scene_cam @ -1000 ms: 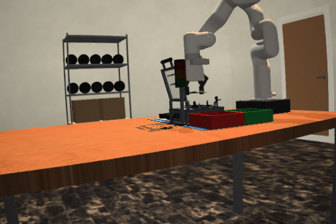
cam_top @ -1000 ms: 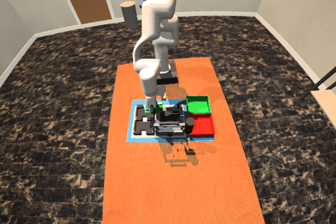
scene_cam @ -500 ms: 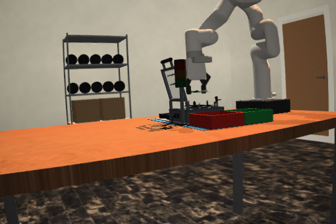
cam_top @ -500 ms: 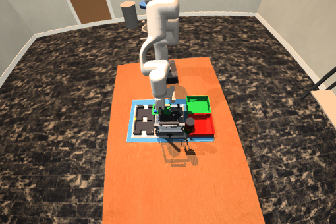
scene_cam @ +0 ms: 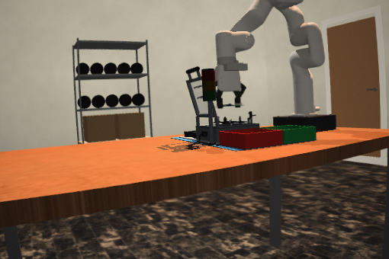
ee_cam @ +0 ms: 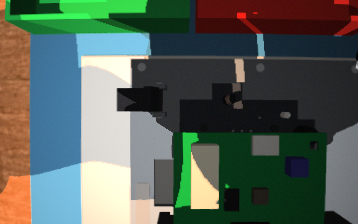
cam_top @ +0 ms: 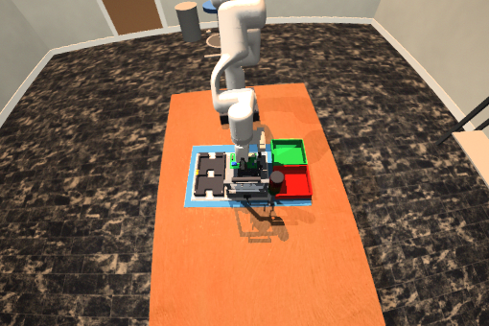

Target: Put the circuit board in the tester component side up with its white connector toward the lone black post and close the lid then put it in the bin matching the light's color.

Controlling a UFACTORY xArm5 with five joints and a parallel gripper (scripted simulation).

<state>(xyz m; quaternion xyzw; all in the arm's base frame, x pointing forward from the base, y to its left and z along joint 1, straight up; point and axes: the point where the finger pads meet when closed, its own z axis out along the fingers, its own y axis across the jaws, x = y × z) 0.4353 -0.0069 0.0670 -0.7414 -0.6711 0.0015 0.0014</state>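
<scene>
The tester lid is 130 mm ahead of my hand and 50 mm above it. The rest, counted from my hand: red bin: 70 mm ahead, 210 mm to the left, 120 mm below; then green circuit board: right at my hand; then green bin: 80 mm behind, 220 mm to the left, 120 mm below.
</scene>
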